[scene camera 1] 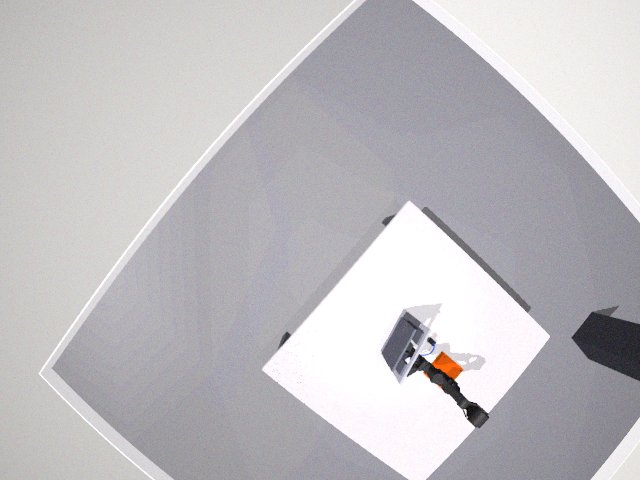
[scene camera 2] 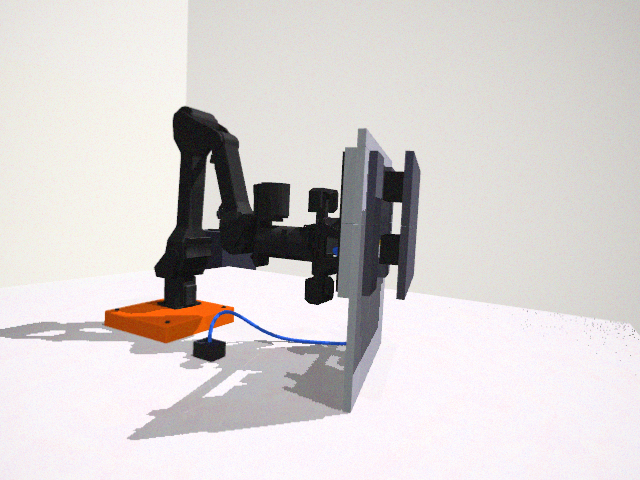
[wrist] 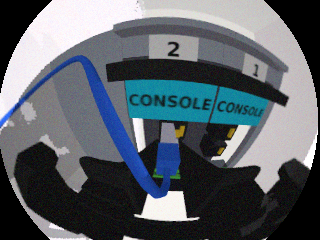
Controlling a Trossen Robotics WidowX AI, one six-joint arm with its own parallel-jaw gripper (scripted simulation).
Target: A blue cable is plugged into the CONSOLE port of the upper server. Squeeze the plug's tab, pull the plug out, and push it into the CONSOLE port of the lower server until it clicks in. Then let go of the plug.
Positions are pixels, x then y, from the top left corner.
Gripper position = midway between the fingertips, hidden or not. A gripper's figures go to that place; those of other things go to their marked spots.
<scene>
The gripper [wrist: 168,143]: 0.10 m from the lens. A blue plug [wrist: 168,157]: 0.07 m from the lens.
</scene>
